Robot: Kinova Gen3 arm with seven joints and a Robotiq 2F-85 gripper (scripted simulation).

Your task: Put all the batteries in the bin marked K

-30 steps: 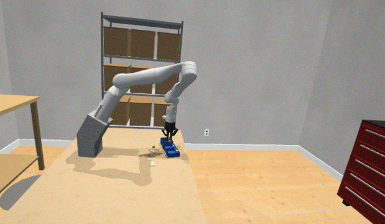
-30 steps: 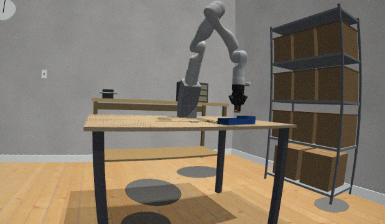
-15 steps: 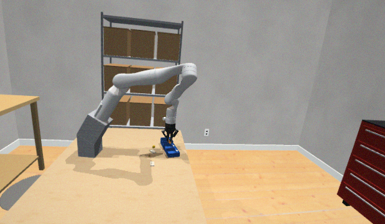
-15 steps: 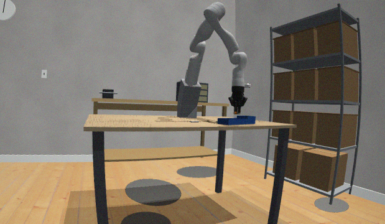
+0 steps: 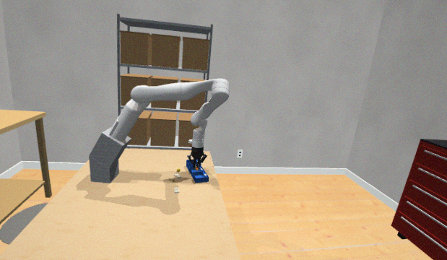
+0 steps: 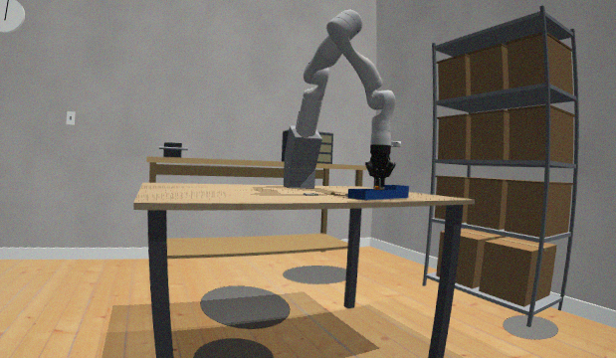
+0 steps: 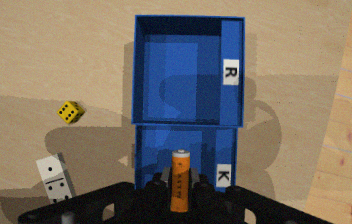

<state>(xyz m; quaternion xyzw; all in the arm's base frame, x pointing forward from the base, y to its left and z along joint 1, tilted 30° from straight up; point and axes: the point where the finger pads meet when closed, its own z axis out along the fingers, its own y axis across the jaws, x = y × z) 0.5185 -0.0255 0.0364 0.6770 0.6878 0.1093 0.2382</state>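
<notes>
My hand is 30 mm above the blue bin. From my hand the other things lie so: orange battery (20 mm below); round black-and-yellow thing (170 mm behind, 70 mm to the right, 50 mm below); yellow die (100 mm behind, 50 mm to the left, 40 mm below).
</notes>
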